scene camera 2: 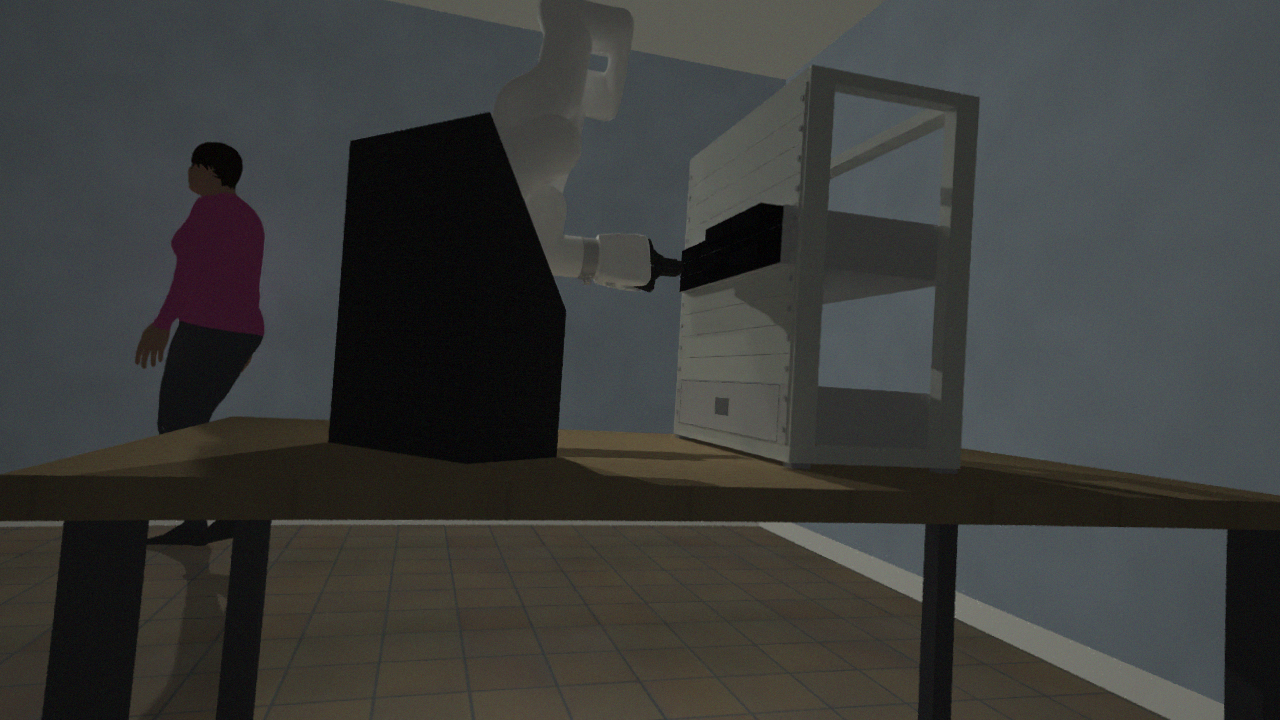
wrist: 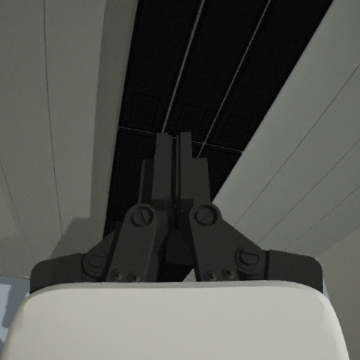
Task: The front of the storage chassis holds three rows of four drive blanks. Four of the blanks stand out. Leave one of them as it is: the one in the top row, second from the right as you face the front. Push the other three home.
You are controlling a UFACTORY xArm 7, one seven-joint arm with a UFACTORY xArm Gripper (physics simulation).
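Pixels of known places: gripper, fingertip midpoint: [scene camera 2: 681, 268]; arm's base, link origin: [scene camera 2: 438, 214].
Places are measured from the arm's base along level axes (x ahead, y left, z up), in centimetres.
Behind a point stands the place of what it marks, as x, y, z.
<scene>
The black storage chassis [scene camera 2: 747, 243] @(44.6, 20.3, 1.9) sits in the rack, seen from the side in the scene view. A raised dark section at the near upper part of its front stands out past the rest; single blanks are too dark to tell apart there. In the wrist view, dark drive blanks [wrist: 192, 65] form three long rows split by thin light seams. A cross seam runs near the fingertips. My gripper [scene camera 2: 682, 266] @(33.4, 40.7, 0.5) [wrist: 175, 152] is shut and empty, its tips in front of the chassis's far end. Contact cannot be told. The fingers hide part of the blanks below the cross seam.
The pale rack [scene camera 2: 807, 268] @(52.7, 7.4, -3.8) stands on the wooden table [scene camera 2: 537, 501] @(22.1, -25.5, -34.8), with pale panels [scene camera 2: 738, 326] @(44.2, 25.6, -11.3) [wrist: 75, 100] above and below the chassis. A tall black box-like object [scene camera 2: 438, 304] @(4.9, -11.0, -13.7) stands left of the rack. A person in a pink top [scene camera 2: 217, 259] is at the left, beyond the table.
</scene>
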